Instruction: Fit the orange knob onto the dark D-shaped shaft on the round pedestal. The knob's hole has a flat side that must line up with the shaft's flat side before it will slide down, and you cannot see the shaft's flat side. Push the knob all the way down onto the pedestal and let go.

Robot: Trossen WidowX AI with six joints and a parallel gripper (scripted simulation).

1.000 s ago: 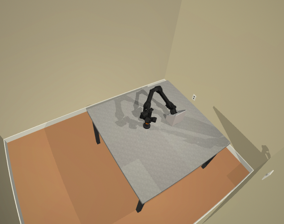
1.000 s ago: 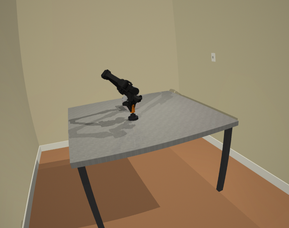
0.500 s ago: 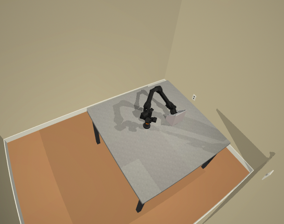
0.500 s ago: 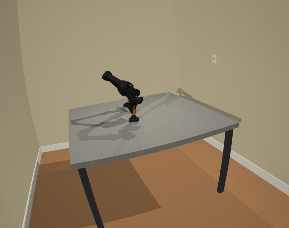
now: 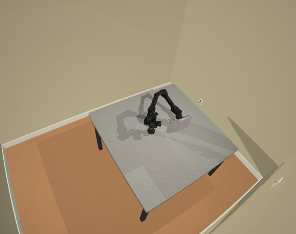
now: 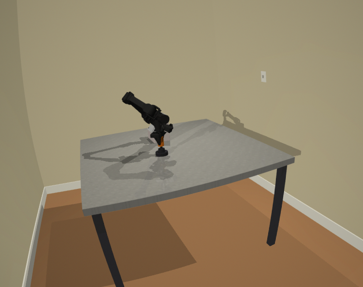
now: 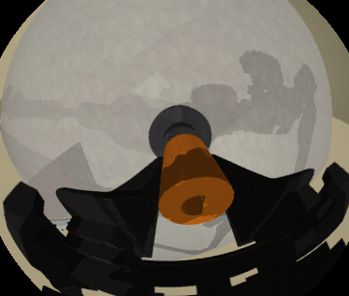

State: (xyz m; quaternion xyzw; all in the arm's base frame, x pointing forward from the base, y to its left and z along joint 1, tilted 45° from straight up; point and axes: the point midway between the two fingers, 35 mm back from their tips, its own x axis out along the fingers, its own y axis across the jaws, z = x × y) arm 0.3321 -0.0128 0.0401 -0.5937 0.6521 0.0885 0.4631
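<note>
My gripper tip is 20 mm below the orange knob. Also, from my gripper tip: dark round pedestal: 40 mm below.
</note>
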